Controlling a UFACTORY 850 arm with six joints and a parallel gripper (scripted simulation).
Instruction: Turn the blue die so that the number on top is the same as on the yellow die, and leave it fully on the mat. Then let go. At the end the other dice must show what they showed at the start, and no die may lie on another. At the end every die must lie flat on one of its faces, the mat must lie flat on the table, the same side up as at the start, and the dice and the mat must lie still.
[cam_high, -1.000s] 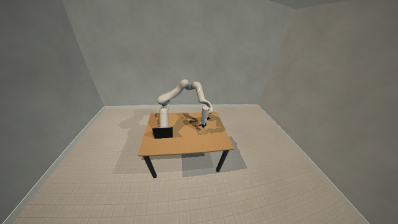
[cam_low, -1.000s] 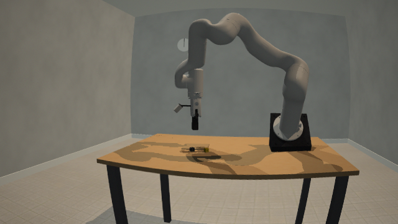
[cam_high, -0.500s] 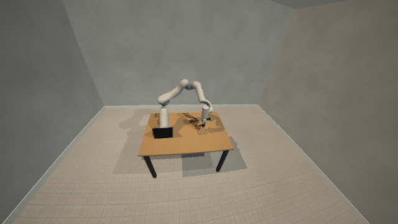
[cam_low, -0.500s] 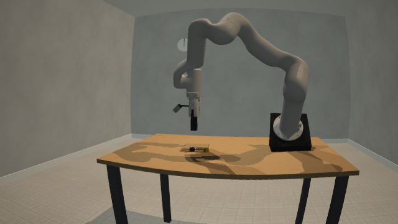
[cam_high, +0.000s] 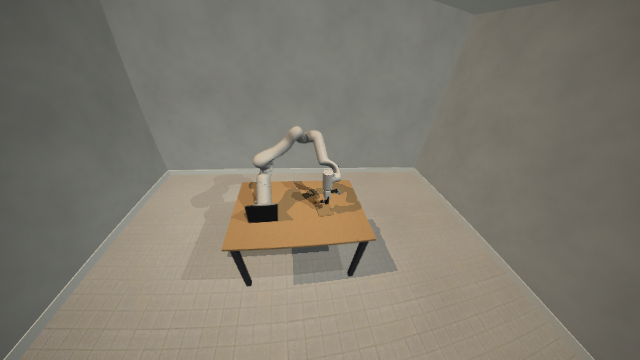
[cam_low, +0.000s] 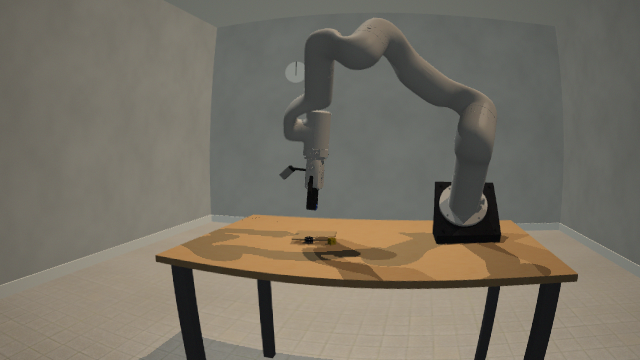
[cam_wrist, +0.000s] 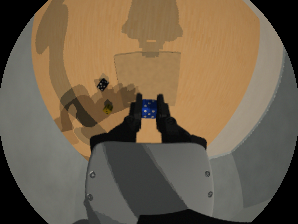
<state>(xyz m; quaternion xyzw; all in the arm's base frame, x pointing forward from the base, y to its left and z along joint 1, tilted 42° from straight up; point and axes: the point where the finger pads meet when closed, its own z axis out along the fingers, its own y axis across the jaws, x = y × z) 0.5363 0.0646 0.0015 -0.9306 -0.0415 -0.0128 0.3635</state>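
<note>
The blue die lies 10 mm behind my hand and 10 mm below it. Round my hand: yellow die: 100 mm behind, 100 mm to the left, 110 mm below; black die: 20 mm behind, 110 mm to the left, 110 mm below; tan mat: 10 mm behind, 110 mm below.
</note>
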